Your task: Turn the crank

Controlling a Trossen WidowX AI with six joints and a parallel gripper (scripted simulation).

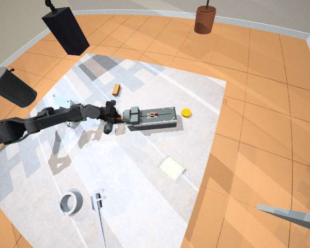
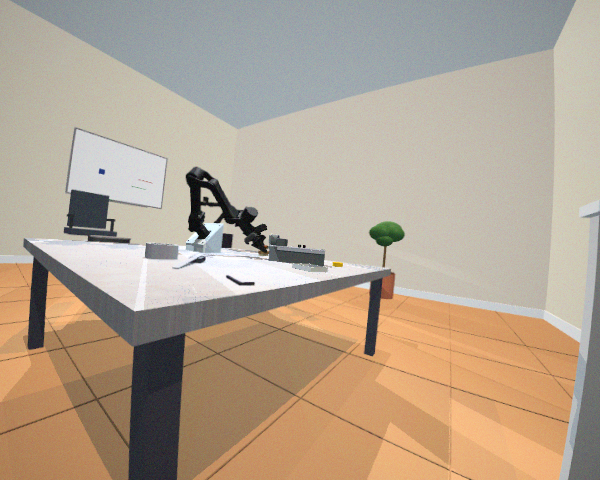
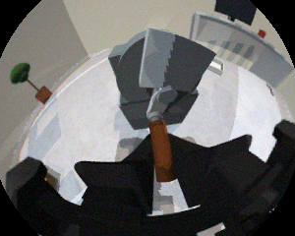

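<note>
My gripper tip is 2 cm past the orange-brown crank handle, 1 cm to the left of it and 3 cm below it. Round my gripper tip: tan block 18 cm behind, 21 cm to the left, 2 cm below; red pointer 17 cm ahead, 7 cm to the left, 5 cm above; yellow disc 31 cm ahead, 17 cm to the left, 3 cm below.
</note>
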